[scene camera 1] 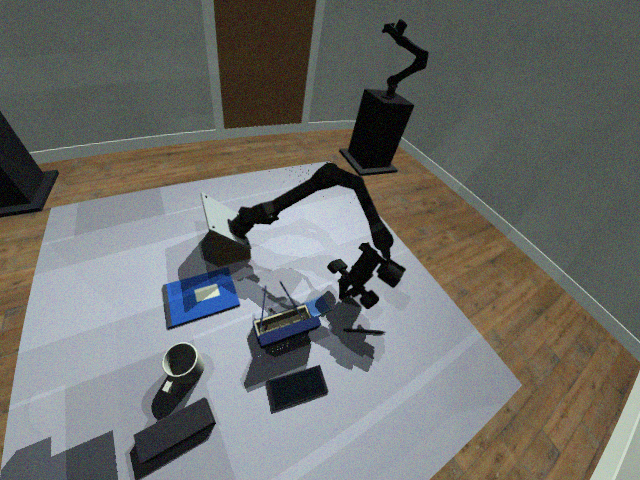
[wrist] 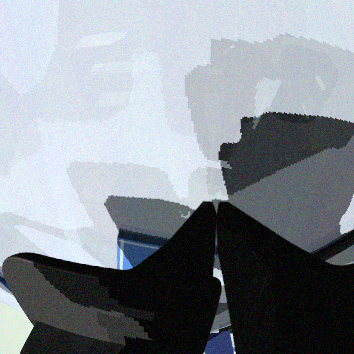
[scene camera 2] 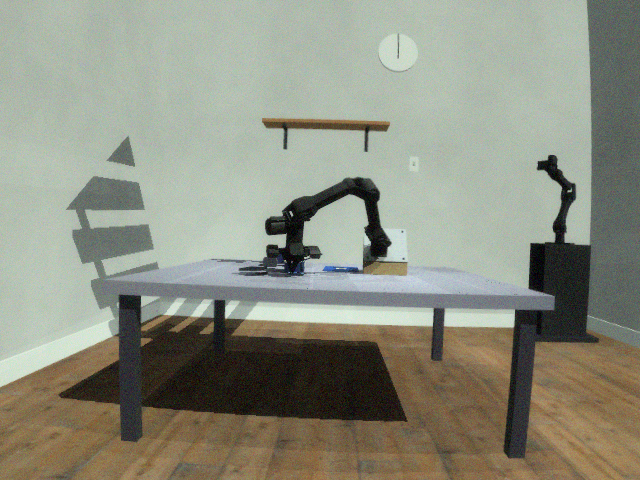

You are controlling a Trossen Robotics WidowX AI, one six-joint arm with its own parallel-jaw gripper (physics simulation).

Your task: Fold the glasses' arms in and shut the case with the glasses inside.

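The case is dark blue with a cream lining and stands open on the table. The glasses are in it, with both thin arms sticking up; their frame is hard to make out. A blue flat piece with a pale border lies at the case's right end in the first scene view; I cannot tell if it is a cloth or part of the case. My gripper is shut, with nothing visible between the fingertips, just right of that piece. In the wrist view the fingers hide most of the case.
A pen lies right of the case. A dark phone-like slab lies in front. A mug, a black box and a blue folder with a pale note are on the left. A wedge block stands by my arm's base.
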